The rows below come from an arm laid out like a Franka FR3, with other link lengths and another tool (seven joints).
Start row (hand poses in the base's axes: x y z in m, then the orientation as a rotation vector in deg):
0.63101, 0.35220, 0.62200, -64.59, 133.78, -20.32
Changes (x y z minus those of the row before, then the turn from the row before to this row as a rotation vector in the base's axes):
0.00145, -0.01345, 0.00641, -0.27, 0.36, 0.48
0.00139, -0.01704, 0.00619, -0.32, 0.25, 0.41
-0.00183, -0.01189, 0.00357, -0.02, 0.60, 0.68
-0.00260, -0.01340, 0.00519, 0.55, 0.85, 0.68
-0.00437, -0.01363, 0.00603, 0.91, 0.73, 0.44
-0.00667, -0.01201, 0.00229, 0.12, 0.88, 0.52
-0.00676, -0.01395, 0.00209, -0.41, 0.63, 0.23
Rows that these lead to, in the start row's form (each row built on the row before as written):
0.63246, 0.33875, 0.62841, -65.41, 133.80, -20.30
0.63385, 0.32171, 0.63460, -66.13, 133.77, -20.42
0.63202, 0.30982, 0.63817, -67.17, 133.84, -19.90
0.62942, 0.29642, 0.64336, -68.05, 134.06, -18.56
0.62505, 0.28279, 0.64939, -68.43, 134.29, -16.93
0.61838, 0.27078, 0.65168, -69.33, 134.68, -16.14
0.61162, 0.25683, 0.65377, -70.04, 135.12, -16.22

